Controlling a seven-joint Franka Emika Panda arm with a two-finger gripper.
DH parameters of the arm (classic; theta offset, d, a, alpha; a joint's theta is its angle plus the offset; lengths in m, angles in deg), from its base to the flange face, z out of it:
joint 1: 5.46 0.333 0 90
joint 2: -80.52 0 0 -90
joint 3: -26.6 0.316 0.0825 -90
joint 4: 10.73 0 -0.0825 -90
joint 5: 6.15 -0.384 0 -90
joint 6: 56.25 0 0.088 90
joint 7: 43.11 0.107 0 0
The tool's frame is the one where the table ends.
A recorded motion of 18 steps. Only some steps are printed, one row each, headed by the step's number.
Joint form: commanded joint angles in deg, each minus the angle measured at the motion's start. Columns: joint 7, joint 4, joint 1, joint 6, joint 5, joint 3, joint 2.
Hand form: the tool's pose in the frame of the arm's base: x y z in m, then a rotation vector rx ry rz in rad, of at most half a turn. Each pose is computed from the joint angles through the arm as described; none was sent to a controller.
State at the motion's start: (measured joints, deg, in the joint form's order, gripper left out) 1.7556 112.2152 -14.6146 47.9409 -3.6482 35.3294 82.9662
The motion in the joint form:
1: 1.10 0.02 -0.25 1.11 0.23 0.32 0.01
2: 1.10 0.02 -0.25 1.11 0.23 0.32 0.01
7: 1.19 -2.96 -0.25 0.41 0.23 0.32 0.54
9: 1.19 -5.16 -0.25 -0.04 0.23 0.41 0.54
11: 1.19 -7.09 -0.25 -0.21 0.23 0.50 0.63
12: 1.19 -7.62 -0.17 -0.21 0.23 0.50 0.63
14: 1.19 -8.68 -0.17 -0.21 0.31 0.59 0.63
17: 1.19 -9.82 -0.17 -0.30 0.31 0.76 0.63
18: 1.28 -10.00 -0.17 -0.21 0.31 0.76 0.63
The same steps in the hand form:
1: 0.4985 -0.0065 0.4019 2.7436 -1.1451 -0.3373
2: 0.4985 -0.0065 0.4019 2.7436 -1.1451 -0.3373
7: 0.5086 -0.0064 0.4284 2.7636 -1.1588 -0.2701
9: 0.5159 -0.0055 0.4451 2.7776 -1.1636 -0.2283
11: 0.5221 -0.0046 0.4609 2.7918 -1.1683 -0.1837
12: 0.5239 -0.0038 0.4651 2.7964 -1.1682 -0.1708
14: 0.5273 -0.0030 0.4737 2.8039 -1.1687 -0.1442
17: 0.5306 -0.0013 0.4827 2.8126 -1.1681 -0.1184
18: 0.5313 -0.0013 0.4843 2.8135 -1.1711 -0.1118

